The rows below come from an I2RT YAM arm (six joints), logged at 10 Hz.
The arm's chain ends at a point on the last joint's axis. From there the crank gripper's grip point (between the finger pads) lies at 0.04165 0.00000 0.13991 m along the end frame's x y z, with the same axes.
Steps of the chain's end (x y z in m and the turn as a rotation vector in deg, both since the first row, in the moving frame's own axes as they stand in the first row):
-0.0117 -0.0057 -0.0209 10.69 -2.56 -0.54
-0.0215 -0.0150 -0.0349 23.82 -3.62 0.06
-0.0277 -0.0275 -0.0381 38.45 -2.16 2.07
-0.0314 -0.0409 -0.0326 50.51 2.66 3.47
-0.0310 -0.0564 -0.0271 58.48 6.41 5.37
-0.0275 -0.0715 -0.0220 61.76 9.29 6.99
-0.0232 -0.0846 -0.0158 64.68 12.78 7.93
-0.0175 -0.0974 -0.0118 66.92 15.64 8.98
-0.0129 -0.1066 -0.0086 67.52 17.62 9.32
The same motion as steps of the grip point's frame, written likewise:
-0.0181 -0.0322 -0.0217 10.69 -2.56 -0.54
-0.0301 -0.0720 -0.0445 23.82 -3.62 0.06
-0.0310 -0.1137 -0.0666 38.45 -2.16 2.07
-0.0223 -0.1456 -0.0843 50.51 2.66 3.47
-0.0123 -0.1691 -0.0966 58.48 6.41 5.37
-0.0016 -0.1852 -0.1001 61.76 9.29 6.99
0.0100 -0.1983 -0.1030 64.68 12.78 7.93
0.0215 -0.2102 -0.1062 66.92 15.64 8.98
0.0297 -0.2181 -0.1063 67.52 17.62 9.32

